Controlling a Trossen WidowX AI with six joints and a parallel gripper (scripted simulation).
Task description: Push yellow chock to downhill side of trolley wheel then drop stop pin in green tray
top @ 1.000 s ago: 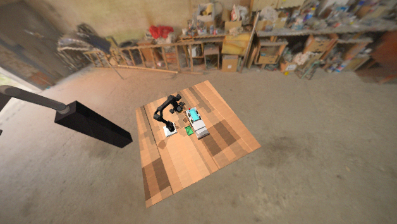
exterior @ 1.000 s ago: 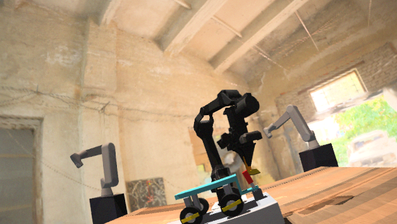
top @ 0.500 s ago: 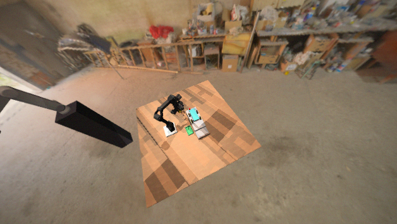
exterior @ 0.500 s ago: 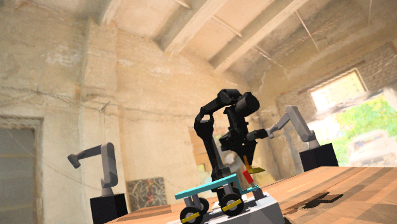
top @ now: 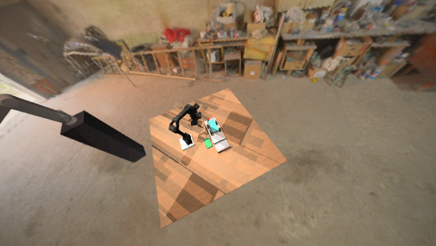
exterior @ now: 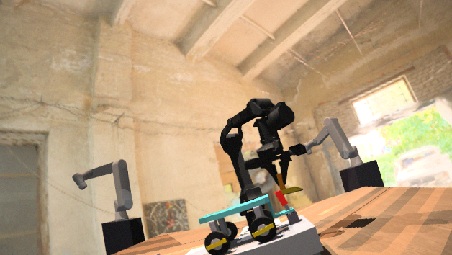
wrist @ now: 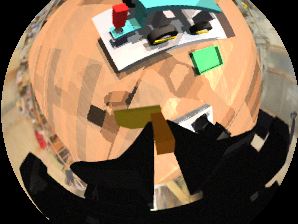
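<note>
Right now my gripper tip is 130 mm short of the red-headed stop pin, 40 mm to the left of it and 40 mm above it. Also, from my gripper tip: grey ramp: 130 mm ahead, 160 mm to the right, 130 mm below; trolley: 130 mm ahead, 150 mm to the right, 60 mm below; green tray: 20 mm behind, 220 mm to the right, 180 mm below.
</note>
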